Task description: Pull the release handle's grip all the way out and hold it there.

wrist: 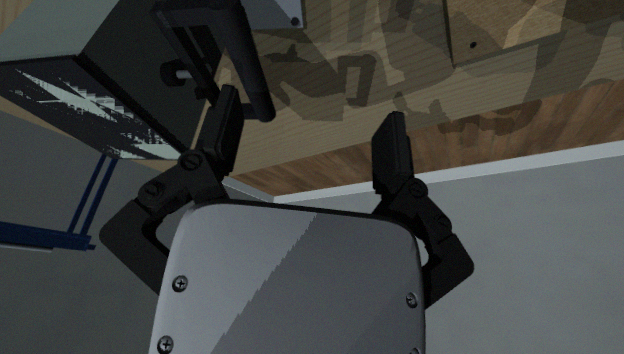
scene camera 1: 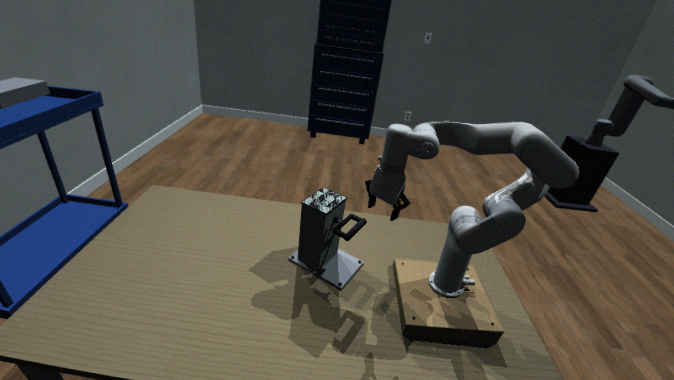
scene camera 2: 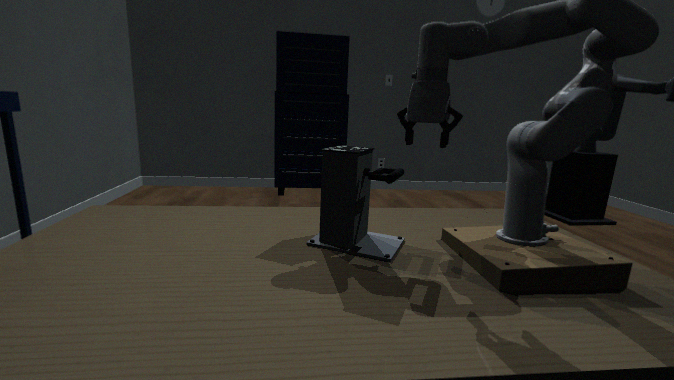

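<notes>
The release handle, a black rectangular loop, sticks out sideways from the upper right side of a dark upright box. The box stands on a light grey base plate. A short gap shows between the loop and the box. My gripper is open and empty. It hangs above and to the right of the handle in both scene views, apart from it. In the wrist view the handle lies beyond the left finger, which covers a small part of it.
The arm stands on a wooden block at the table's right. A blue cart is at the left. A dark blue cabinet stands by the back wall. A second arm on a black pedestal stands behind at the right.
</notes>
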